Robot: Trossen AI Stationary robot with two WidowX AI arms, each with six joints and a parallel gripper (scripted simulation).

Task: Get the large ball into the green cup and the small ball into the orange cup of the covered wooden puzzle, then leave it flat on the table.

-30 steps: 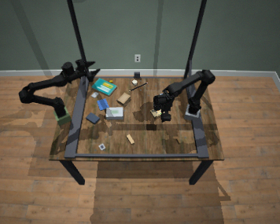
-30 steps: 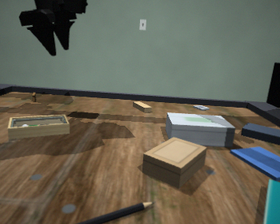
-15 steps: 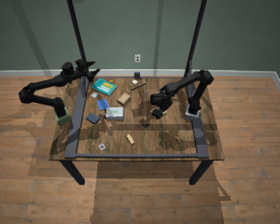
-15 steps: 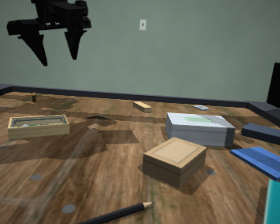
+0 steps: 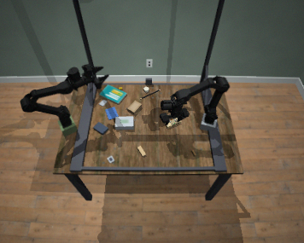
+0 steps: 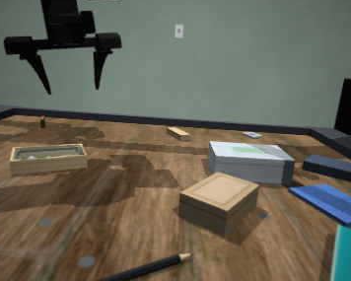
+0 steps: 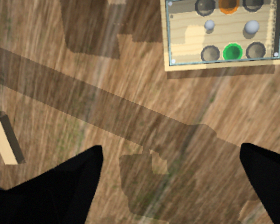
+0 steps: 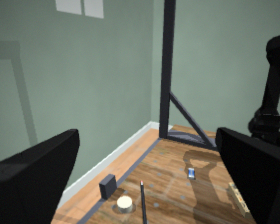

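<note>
The covered wooden puzzle is 8 cm behind my left hand, 1 cm to the left of it and 14 cm below it.
</note>
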